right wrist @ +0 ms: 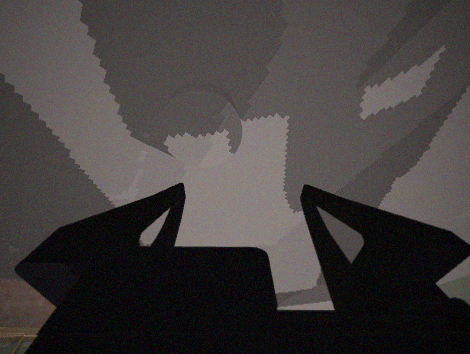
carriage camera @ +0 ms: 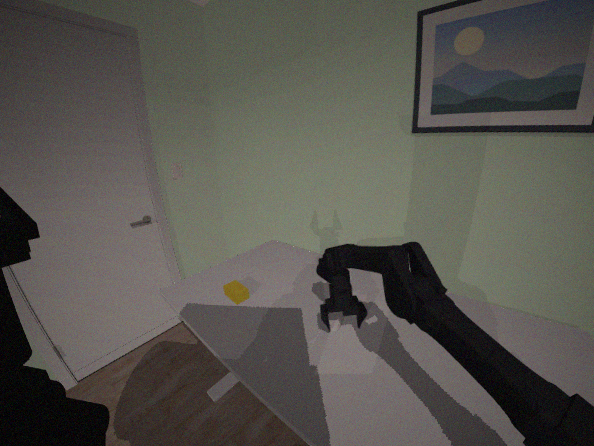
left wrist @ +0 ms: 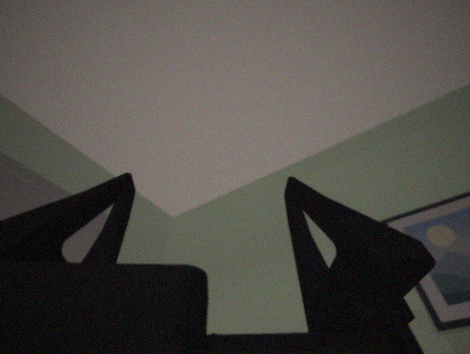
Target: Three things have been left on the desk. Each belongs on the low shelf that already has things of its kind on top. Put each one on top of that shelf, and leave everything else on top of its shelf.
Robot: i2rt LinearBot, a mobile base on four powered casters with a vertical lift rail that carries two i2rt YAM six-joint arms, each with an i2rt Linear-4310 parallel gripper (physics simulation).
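Frame: origin at the left arm's base, x ahead, y left, z up, level; millimetres.
Seen in the pictures: left gripper, fingertip midpoint: [left wrist: 210, 183]; right gripper, fingertip midpoint: [right wrist: 243, 190] [carriage camera: 344, 328].
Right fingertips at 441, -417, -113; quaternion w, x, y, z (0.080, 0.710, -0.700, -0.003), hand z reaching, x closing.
Pixels of each thing's top centre, then the offset from my right fingertips to it, as dx, dy, dz. "spot": a spot on its surface instead. Level surfaces: height alone.
- yellow block, top centre: [carriage camera: 235, 287] +198, +422, +16
- pale desk, surface height: dz -29
- handle, surface spot: [carriage camera: 141, 221] spot: +622, +1195, +180
- Brown wooden floor, surface height: dz -749
A yellow block [carriage camera: 236, 292] lies on the pale desk [carriage camera: 282, 267], left of centre in the carriage view, near the desk's far left part. My right gripper [carriage camera: 345, 327] [right wrist: 243, 190] is open and empty above the desk, pointing down, to the right of the block and apart from it. My left gripper [left wrist: 210, 183] is open and empty, with ceiling and green walls beyond its fingers. Dark parts of the left arm stand at the left edge of the carriage view. The low shelves and the other two left-out things cannot be made out.
A white door [carriage camera: 80, 150] with a handle [carriage camera: 141, 221] stands at the left. Green walls meet behind the desk, and a framed picture [carriage camera: 505, 75] [left wrist: 447, 255] hangs at the right. Brown wooden floor [carriage camera: 165, 385] shows beside the desk's left edge. Arm shadows cross the desk.
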